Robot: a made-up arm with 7 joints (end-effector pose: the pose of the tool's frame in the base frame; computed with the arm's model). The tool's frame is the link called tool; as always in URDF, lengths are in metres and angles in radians.
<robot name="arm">
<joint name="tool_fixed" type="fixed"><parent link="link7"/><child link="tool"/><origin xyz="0 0 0" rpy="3.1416 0 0"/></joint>
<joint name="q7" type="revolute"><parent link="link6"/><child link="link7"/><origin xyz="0.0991 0 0" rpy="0 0 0"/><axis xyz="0 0 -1"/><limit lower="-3.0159" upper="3.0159" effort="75" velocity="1.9"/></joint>
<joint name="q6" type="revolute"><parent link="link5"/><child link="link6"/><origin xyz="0 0 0" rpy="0 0 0"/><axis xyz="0 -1 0"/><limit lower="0.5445" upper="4.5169" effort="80" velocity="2"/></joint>
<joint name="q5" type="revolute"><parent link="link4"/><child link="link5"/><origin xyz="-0.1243 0 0.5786" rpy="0 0 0"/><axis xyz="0 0 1"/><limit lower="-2.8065" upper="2.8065" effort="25" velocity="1.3"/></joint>
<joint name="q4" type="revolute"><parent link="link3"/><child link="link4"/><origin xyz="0.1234 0 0" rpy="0 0 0"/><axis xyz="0 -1 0"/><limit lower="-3.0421" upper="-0.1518" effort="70" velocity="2.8"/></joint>
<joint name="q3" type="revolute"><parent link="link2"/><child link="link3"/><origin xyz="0 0 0.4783" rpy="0 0 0"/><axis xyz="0 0 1"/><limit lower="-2.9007" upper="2.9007" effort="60" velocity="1.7"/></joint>
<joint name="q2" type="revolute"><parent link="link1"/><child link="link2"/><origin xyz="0 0 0" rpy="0 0 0"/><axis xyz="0 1 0"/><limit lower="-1.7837" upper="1.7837" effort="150" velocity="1.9"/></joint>
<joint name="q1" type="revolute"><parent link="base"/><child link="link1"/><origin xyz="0 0 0.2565" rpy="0 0 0"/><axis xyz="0 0 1"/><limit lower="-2.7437" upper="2.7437" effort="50" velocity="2.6"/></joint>
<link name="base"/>
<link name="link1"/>
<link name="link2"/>
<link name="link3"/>
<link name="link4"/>
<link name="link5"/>
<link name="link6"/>
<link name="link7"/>
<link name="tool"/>
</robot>
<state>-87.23 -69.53 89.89 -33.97 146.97 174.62 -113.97</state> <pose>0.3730 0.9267 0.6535 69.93 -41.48 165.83</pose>
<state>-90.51 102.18 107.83 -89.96 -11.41 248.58 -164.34</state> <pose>0.5722 -0.6700 0.3109 84.03 -32.26 19.65</pose>
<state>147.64 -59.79 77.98 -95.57 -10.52 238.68 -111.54</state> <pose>0.0573 -0.7704 0.6664 -36.19 62.62 -113.60</pose>
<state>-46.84 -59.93 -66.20 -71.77 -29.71 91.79 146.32</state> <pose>-0.8639 -0.0507 0.9180 168.77 44.86 76.02</pose>
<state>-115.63 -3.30 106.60 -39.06 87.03 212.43 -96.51</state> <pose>0.3612 -0.0880 1.2210 -20.64 -42.23 156.58</pose>
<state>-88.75 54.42 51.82 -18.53 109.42 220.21 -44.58</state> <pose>0.1275 -0.9109 0.6944 -104.27 19.82 174.81</pose>
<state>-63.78 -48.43 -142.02 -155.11 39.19 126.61 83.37</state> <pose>-0.3992 0.1045 -0.1191 96.90 17.84 16.32</pose>
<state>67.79 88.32 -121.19 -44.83 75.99 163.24 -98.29</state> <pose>0.6891 0.8022 0.5963 78.20 41.03 99.26</pose>
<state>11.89 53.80 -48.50 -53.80 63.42 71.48 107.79</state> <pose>1.0928 -0.2109 0.4877 149.77 17.85 -134.84</pose>
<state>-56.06 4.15 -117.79 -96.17 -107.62 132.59 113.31</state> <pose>-0.7499 -0.1788 0.7891 -23.15 -76.36 -15.08</pose>
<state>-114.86 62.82 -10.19 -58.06 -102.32 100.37 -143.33</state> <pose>-0.5573 -0.9770 0.1278 -76.13 1.86 76.54</pose>
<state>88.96 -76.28 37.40 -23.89 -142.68 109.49 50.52</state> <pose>-0.2207 -1.0415 0.7494 -86.58 17.65 -127.86</pose>
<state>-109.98 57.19 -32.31 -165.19 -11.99 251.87 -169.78</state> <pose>-0.2710 -0.1409 -0.0013 -163.89 31.65 60.62</pose>
